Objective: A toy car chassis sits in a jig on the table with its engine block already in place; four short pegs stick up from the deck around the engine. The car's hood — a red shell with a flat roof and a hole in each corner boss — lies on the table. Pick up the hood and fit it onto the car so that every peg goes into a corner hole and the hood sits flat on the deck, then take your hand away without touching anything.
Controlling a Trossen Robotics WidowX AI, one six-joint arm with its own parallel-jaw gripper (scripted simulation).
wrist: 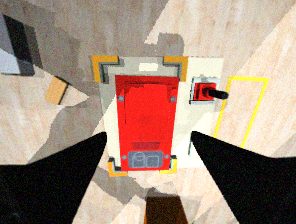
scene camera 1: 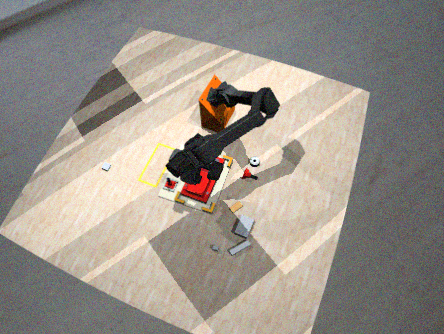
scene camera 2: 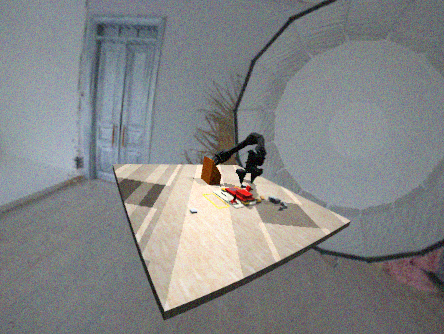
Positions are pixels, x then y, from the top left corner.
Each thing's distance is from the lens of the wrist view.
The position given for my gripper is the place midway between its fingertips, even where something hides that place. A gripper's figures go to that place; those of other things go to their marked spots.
my gripper (wrist: pixel 150 135): 0.11 m
red hood (wrist: pixel 147 106): 0.16 m
